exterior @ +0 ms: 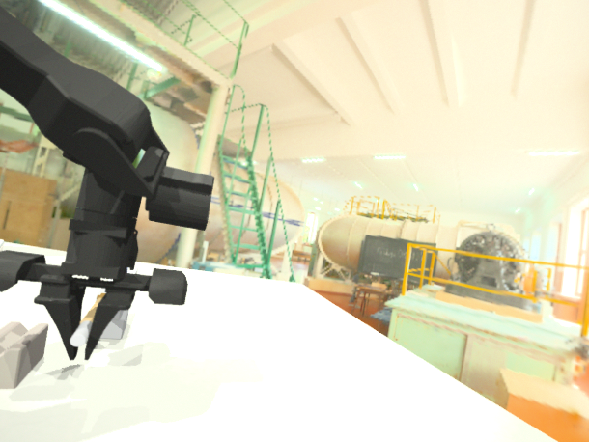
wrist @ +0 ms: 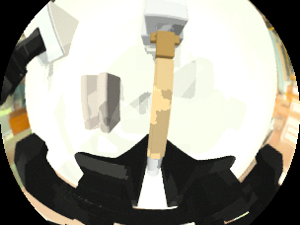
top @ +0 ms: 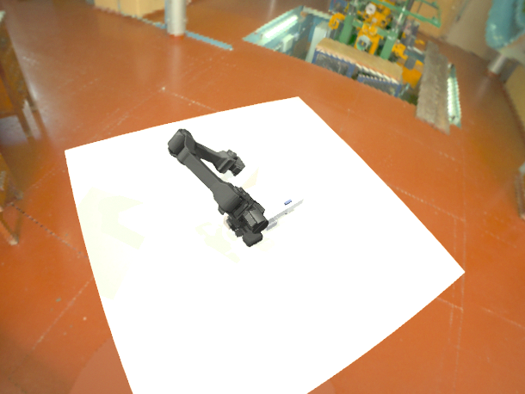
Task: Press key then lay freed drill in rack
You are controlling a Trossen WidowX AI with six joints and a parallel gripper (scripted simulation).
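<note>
Right now the drill is 40 mm to the left of my gripper tip and 40 mm above it. Also, from my gripper tip: small blue key 20 mm behind, 230 mm to the left, 20 mm above; then grey slotted rack 80 mm behind, 30 mm to the left, 10 mm below; then pale grey drill block 20 mm behind, 200 mm to the left, 10 mm above.
</note>
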